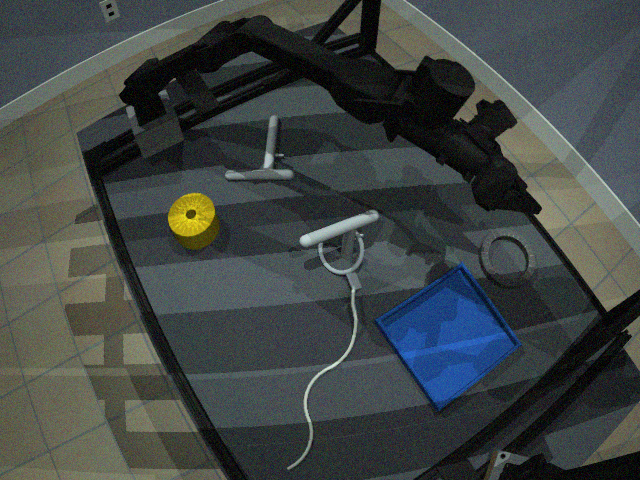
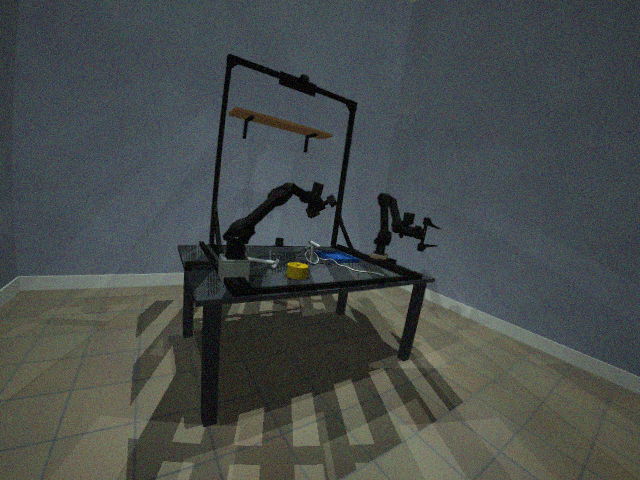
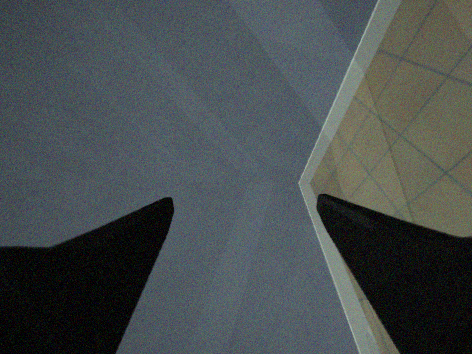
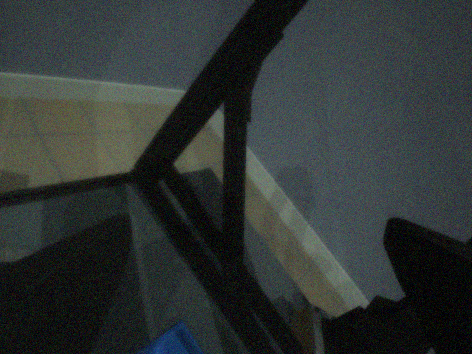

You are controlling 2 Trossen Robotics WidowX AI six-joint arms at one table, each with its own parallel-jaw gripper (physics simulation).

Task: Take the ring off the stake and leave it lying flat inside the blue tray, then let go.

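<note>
A dark grey ring lies on the table just beyond the far right corner of the blue tray. I cannot make out a stake inside it. The tray is empty. My right gripper is open and empty, held up in the air above the ring and the tray's far side. My left gripper is open and empty. It hangs out past the table's edge and faces the wall.
A white bar with a wire loop and a long white cord lies mid-table. A white T-shaped piece lies farther back, and a yellow spool stands at the left. A black frame rises over the table.
</note>
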